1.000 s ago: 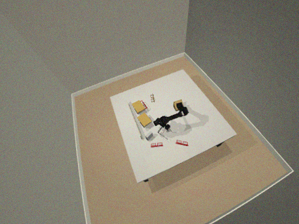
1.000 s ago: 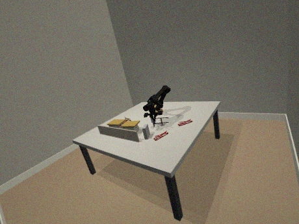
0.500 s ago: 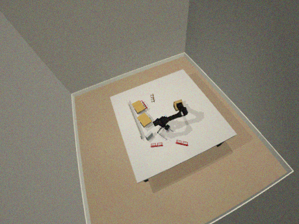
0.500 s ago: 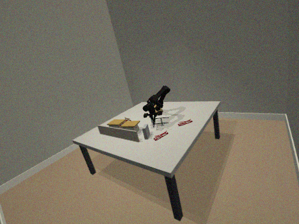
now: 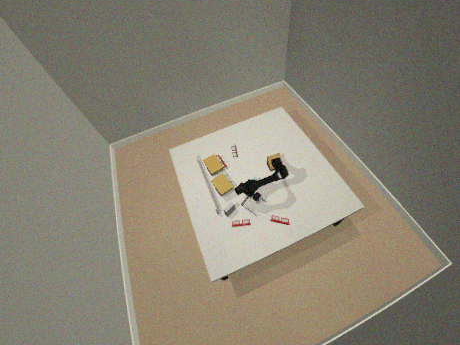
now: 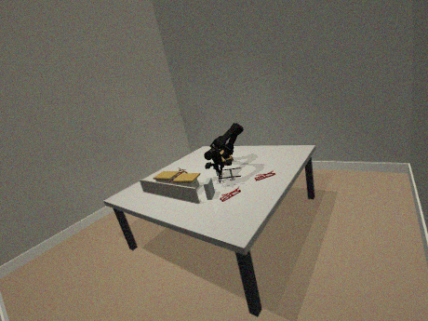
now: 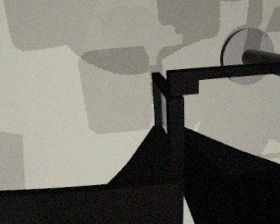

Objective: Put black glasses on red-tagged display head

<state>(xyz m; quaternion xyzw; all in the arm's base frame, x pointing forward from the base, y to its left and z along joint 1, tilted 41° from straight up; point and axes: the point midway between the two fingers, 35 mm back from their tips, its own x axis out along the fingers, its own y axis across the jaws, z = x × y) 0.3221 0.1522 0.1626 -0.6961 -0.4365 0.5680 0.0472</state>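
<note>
My gripper tip is 6 cm past the upright post, 5 cm to the right of it and 3 cm above it. The rest, counted from my gripper tip: grey block 18 cm ahead, 5 cm to the left; then pale blue piece 9 cm behind, 12 cm to the right, 1 cm below; then long base 31 cm ahead, 26 cm to the right.
</note>
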